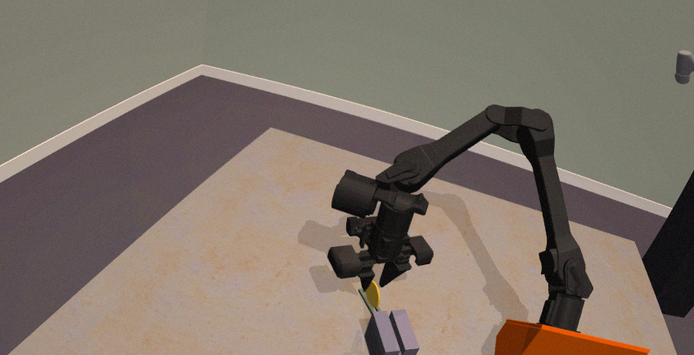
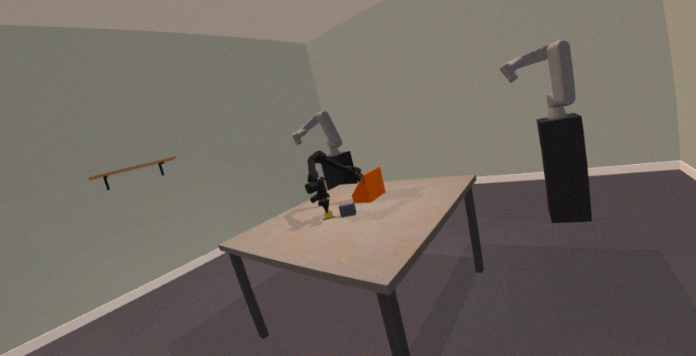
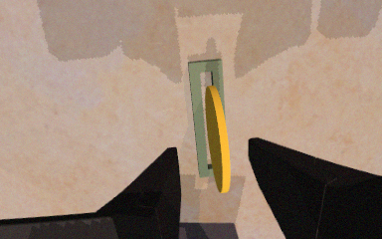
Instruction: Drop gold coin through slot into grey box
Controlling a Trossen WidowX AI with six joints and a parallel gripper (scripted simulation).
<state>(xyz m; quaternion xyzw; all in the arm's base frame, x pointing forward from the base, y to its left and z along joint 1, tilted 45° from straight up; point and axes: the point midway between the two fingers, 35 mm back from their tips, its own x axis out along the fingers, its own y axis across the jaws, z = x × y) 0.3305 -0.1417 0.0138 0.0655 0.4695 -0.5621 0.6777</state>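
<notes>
The gold coin lies 2 cm below my gripper tip.
</notes>
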